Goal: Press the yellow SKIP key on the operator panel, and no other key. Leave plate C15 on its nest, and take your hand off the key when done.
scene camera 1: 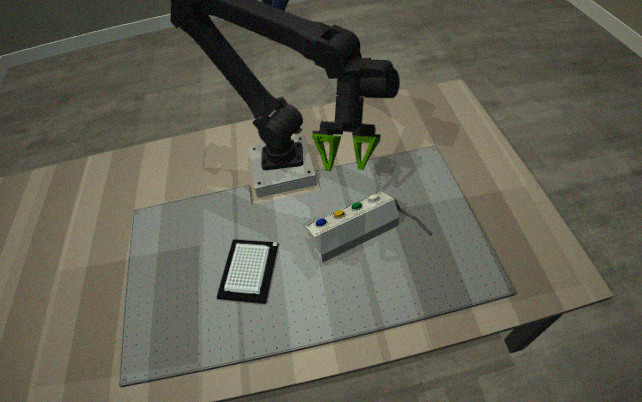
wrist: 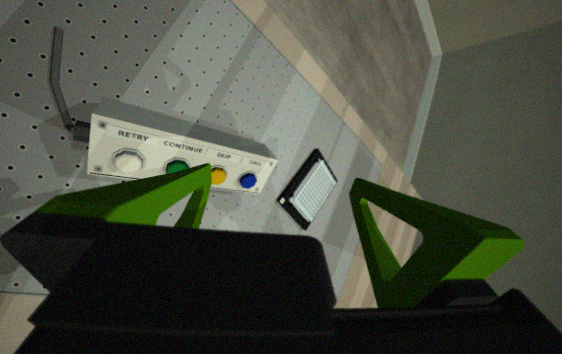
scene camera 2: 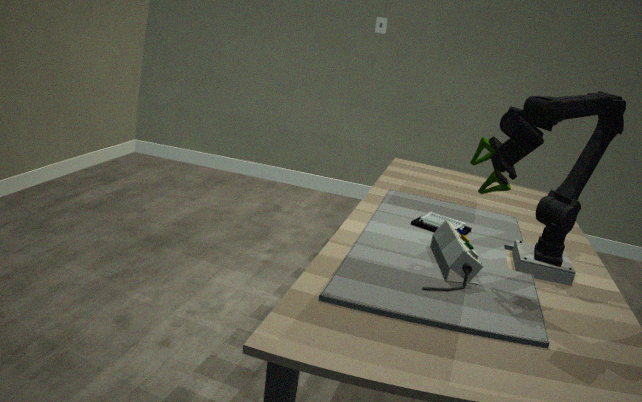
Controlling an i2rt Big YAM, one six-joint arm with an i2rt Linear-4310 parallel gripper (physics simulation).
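Places are measured from the arm's base along level axes (x ahead, y left, z up), in centimetres.
Where they show: gripper, between the fingertips: (scene camera 1: 345,170) (wrist: 284,179) (scene camera 2: 475,178); arm's base, origin of its link: (scene camera 1: 282,157) (scene camera 2: 547,256).
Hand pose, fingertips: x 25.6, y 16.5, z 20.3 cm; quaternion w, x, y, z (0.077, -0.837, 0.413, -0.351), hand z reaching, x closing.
Note:
Each offset is from my fingertips to the centre of the thing. "spot": to the spot under its first point. Level surfaces: height alone.
The yellow SKIP key @(dx -0.5, dy -1.9, dz -16.8 cm) (scene camera 1: 339,214) (wrist: 218,176) is between the green and blue keys on the sloping white face of the operator panel @(dx +0.6, dy +1.2, dz -19.0 cm) (scene camera 1: 360,232) (scene camera 2: 451,254) (wrist: 182,133). In the wrist view a fingertip overlaps the left edge of the key. My gripper (scene camera 1: 344,169) (scene camera 2: 476,178) (wrist: 284,179) is open and empty. It hangs in the air above and behind the panel, apart from the keys. White plate C15 @(dx +9.3, dy -25.6, dz -21.2 cm) (scene camera 1: 247,268) (scene camera 2: 444,220) (wrist: 314,190) lies on its black nest (scene camera 1: 269,276) (wrist: 287,209).
The green CONTINUE key @(dx -2.4, dy +2.7, dz -16.8 cm) (scene camera 1: 356,205) (wrist: 176,168), blue CALL key @(dx +1.5, dy -6.5, dz -16.8 cm) (scene camera 1: 320,222) (wrist: 248,180) and white RETRY key @(dx -4.4, dy +7.3, dz -16.8 cm) (scene camera 1: 374,198) (wrist: 128,161) share the panel. A dark cable @(spot: dx -0.2, dy +18.0, dz -22.8 cm) (scene camera 1: 416,221) (scene camera 2: 442,288) (wrist: 56,80) leaves its RETRY end. The arm's base (scene camera 1: 285,186) (scene camera 2: 542,270) stands behind the grey perforated board @(dz -23.1 cm) (scene camera 1: 175,320) (scene camera 2: 380,290).

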